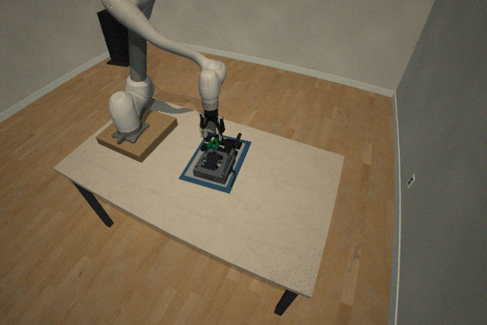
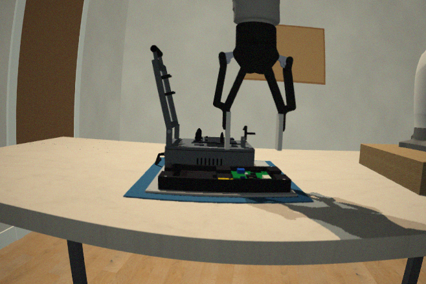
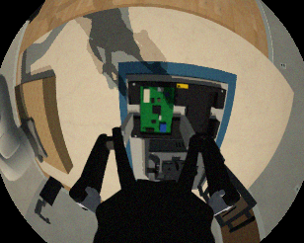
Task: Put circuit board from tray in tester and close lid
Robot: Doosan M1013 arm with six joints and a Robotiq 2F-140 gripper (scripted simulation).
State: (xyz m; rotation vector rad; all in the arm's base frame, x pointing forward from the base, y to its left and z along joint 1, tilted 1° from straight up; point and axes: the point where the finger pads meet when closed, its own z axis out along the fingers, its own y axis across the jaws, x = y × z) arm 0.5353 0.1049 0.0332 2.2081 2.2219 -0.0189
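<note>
Right now the green circuit board is 70 mm below my hand. Round my hand: latch hook: 110 mm to the right, 10 mm below; then grey tester: 130 mm to the right, 90 mm ahead, 20 mm above; then tester lid: 190 mm ahead, 170 mm to the right, 90 mm above.
</note>
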